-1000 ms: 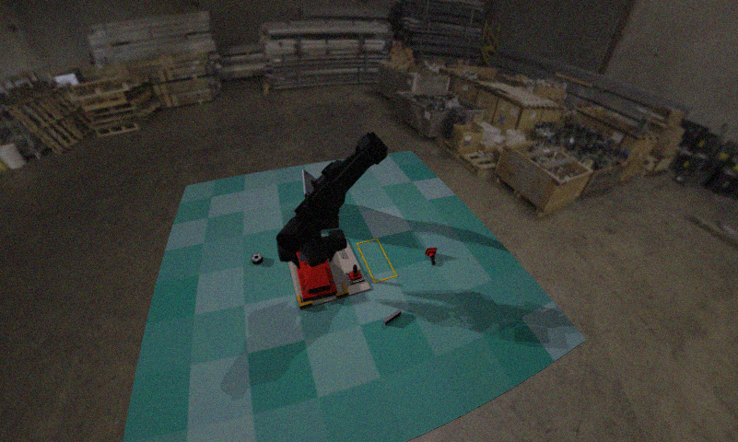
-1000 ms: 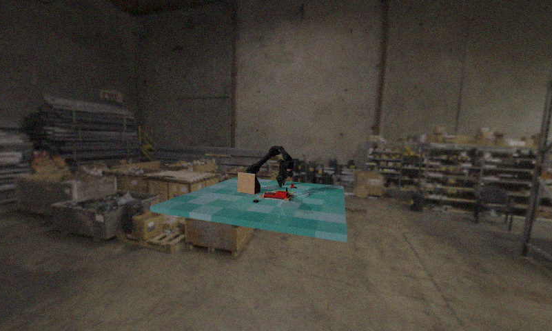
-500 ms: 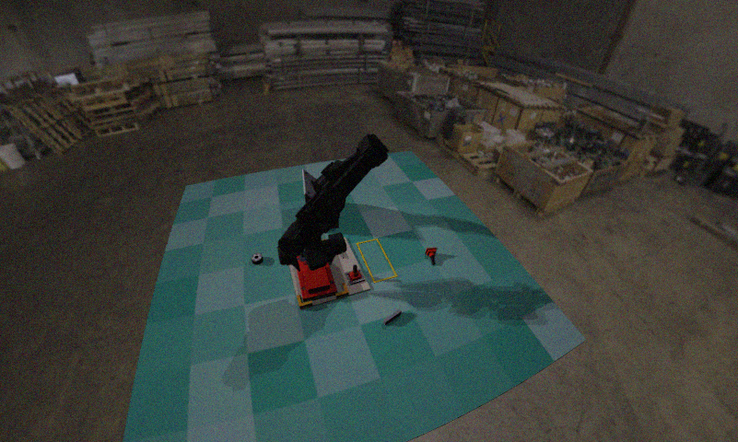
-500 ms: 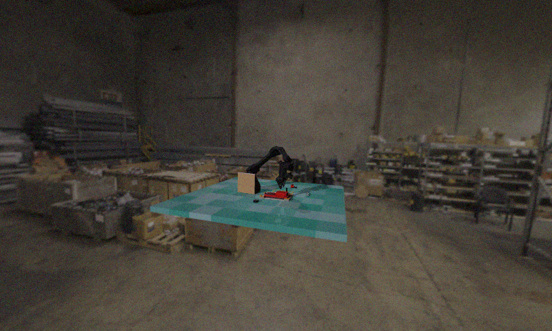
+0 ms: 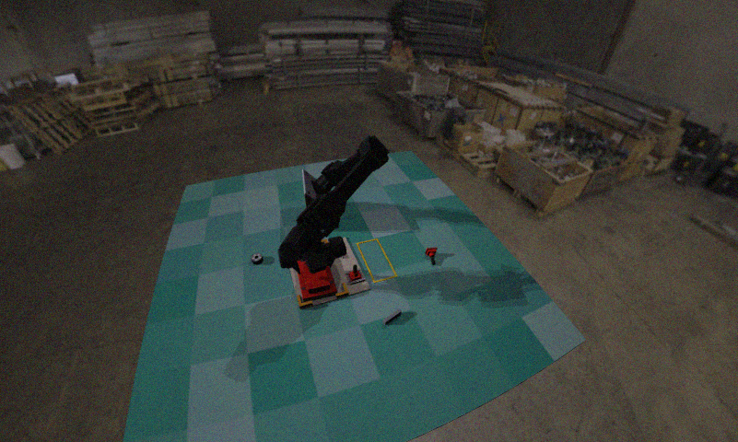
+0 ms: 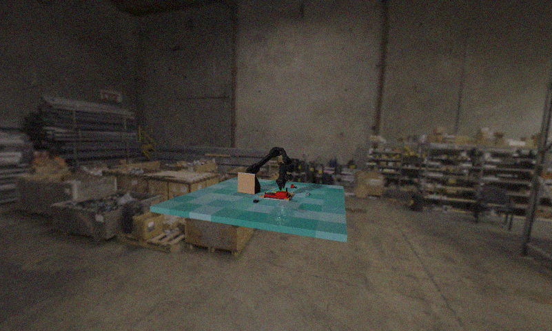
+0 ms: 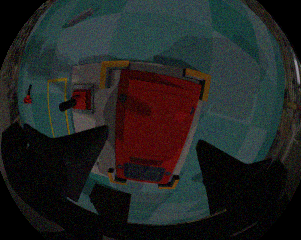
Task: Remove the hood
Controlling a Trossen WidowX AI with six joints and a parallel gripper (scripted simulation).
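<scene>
The red hood lies 3 cm below my gripper tip. The rest, counted from my gripper tip: dark wheel: 17 cm behind, 17 cm to the right, 6 cm below.
</scene>
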